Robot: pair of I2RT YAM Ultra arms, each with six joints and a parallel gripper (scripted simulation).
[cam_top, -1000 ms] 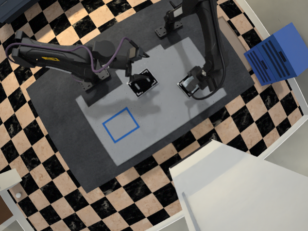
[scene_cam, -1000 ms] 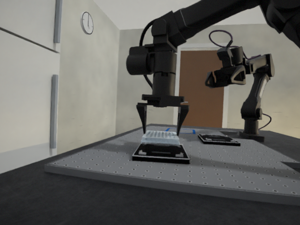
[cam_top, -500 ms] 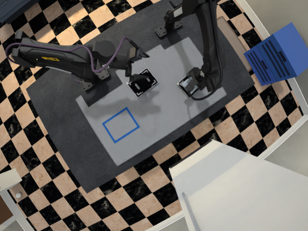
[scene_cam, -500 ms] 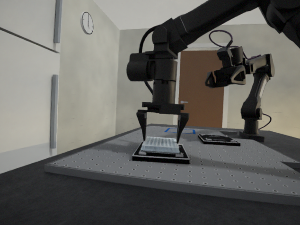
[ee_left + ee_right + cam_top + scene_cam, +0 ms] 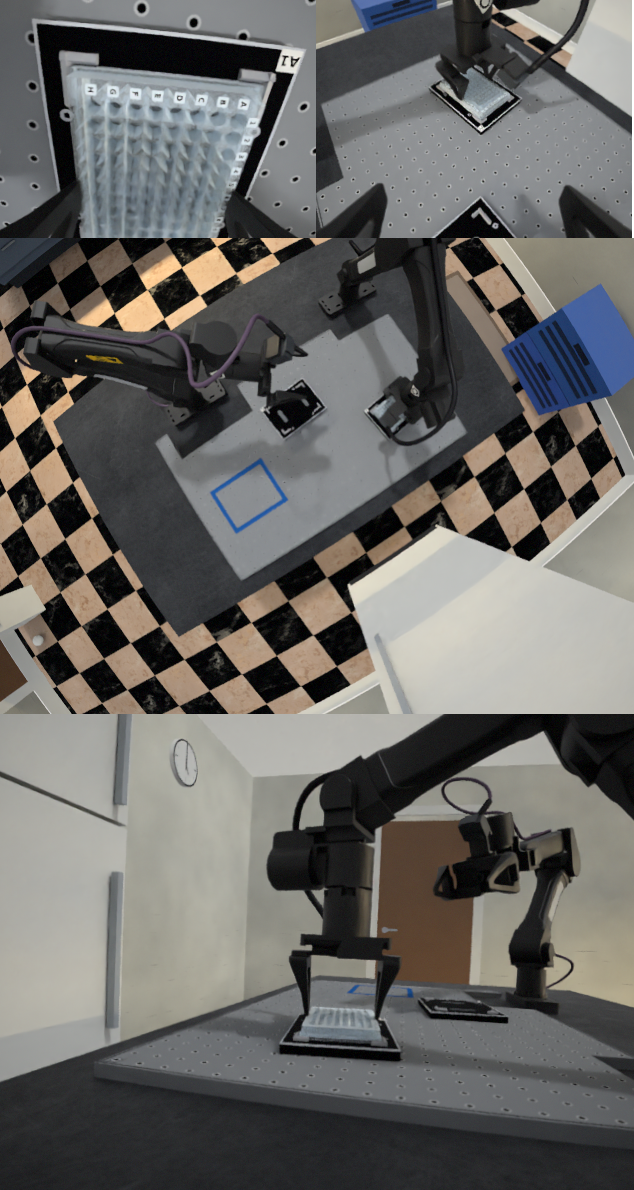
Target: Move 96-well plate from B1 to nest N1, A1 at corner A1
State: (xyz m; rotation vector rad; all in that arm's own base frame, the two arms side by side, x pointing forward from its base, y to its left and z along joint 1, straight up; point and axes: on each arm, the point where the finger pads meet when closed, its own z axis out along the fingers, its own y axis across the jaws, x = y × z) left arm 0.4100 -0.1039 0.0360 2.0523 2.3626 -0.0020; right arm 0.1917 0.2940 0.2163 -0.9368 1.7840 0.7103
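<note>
My left hand is 10 mm above the clear 96-well plate.
</note>
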